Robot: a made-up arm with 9 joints.
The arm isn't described. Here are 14 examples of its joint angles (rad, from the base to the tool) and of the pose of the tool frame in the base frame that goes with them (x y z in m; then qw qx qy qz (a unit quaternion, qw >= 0)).
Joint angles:
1: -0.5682 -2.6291 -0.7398 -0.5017 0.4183 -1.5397 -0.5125 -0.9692 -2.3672
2: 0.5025 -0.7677 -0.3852 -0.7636 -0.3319 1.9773 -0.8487 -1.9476 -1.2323
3: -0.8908 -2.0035 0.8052 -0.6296 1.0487 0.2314 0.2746 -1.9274 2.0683
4: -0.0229 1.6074 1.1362 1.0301 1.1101 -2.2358 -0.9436 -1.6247 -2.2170
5: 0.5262 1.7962 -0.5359 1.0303 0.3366 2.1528 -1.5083 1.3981 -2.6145
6: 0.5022 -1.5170 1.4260 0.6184 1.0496 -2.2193 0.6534 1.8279 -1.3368
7: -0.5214 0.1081 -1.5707 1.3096 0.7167 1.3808 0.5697 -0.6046 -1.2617
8: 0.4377 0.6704 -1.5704 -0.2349 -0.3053 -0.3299 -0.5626 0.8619 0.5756
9: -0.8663 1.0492 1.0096 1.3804 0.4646 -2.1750 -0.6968 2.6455 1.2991
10: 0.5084 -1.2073 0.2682 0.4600 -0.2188 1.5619 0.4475 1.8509 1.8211
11: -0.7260 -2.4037 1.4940 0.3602 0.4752 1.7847 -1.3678 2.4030 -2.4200
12: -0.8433 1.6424 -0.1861 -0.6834 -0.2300 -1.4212 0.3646 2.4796 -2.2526
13: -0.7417 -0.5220 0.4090 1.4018 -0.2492 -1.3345 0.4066 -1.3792 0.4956
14: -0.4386 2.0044 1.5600 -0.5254 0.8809 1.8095 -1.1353 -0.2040 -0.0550
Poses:
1: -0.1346 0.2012 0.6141 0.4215 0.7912 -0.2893 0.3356
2: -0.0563 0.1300 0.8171 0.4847 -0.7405 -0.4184 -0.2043
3: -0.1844 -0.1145 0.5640 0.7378 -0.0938 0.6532 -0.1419
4: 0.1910 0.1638 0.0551 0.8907 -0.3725 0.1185 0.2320
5: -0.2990 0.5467 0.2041 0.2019 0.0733 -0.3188 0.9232
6: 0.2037 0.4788 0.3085 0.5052 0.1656 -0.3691 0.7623
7: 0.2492 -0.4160 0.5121 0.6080 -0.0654 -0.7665 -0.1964
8: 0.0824 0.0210 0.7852 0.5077 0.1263 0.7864 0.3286
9: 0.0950 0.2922 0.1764 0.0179 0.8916 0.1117 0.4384
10: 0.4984 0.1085 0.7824 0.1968 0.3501 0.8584 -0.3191
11: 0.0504 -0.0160 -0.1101 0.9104 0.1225 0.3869 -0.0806
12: -0.2329 0.4153 0.7156 0.0513 0.9099 0.3137 0.2665
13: 0.3287 -0.2468 0.4830 0.1408 -0.0255 0.5149 -0.8452
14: 0.0613 -0.0675 0.2231 0.2350 0.6950 -0.6615 -0.1554
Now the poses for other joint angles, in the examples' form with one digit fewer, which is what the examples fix.
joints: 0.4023 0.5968 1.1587 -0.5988 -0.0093 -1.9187 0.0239 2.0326 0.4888
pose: -0.148 0.359 0.168 0.428 0.599 -0.267 -0.622
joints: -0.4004 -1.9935 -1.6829 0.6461 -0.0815 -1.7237 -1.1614 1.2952 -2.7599
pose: -0.307 0.037 0.368 0.141 -0.378 -0.880 0.250
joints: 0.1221 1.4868 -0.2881 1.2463 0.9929 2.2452 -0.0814 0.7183 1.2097
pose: -0.196 0.356 0.471 0.650 -0.736 -0.120 0.147
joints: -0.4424 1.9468 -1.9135 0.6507 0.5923 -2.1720 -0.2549 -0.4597 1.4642
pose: 0.138 0.420 0.744 0.306 0.483 0.618 -0.540
